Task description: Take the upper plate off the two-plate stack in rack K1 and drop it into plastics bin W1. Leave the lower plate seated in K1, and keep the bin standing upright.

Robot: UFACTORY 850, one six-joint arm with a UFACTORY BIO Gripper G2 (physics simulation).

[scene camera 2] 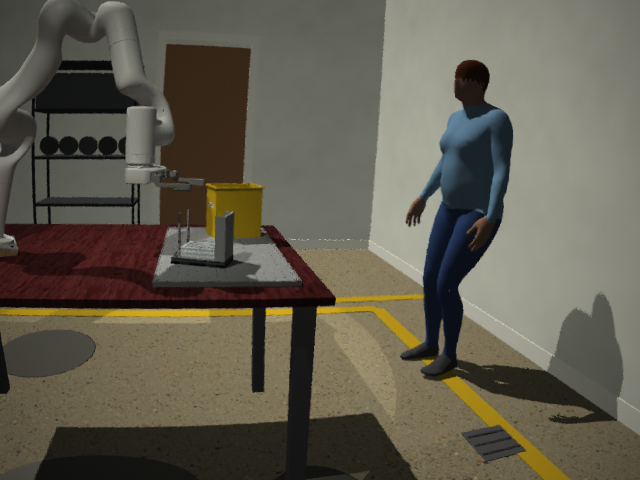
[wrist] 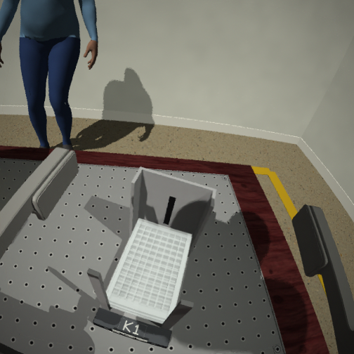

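My gripper (scene camera 2: 195, 184) (wrist: 182, 212) is open and empty, its fingers wide apart. It is above rack K1 (scene camera 2: 224, 237) (wrist: 155, 190) and clear of it, with the rack between the two fingers in the wrist view. The white upper plate (wrist: 152, 265) lies in the rack with its gridded top showing. The lower plate (wrist: 161, 319) is mostly hidden below it, with a thin edge showing at the front. The yellow plastics bin W1 (scene camera 2: 235, 211) stands upright behind the rack in the scene view; it does not show in the wrist view.
The rack and bin stand on a grey perforated board (scene camera 2: 273, 271) (wrist: 225, 295) on the dark red table (scene camera 2: 77, 281) (wrist: 150, 162). The rack has a tall back panel and two thin front posts. A person (scene camera 2: 470, 160) (wrist: 50, 75) stands beyond the table's edge, near the wall.
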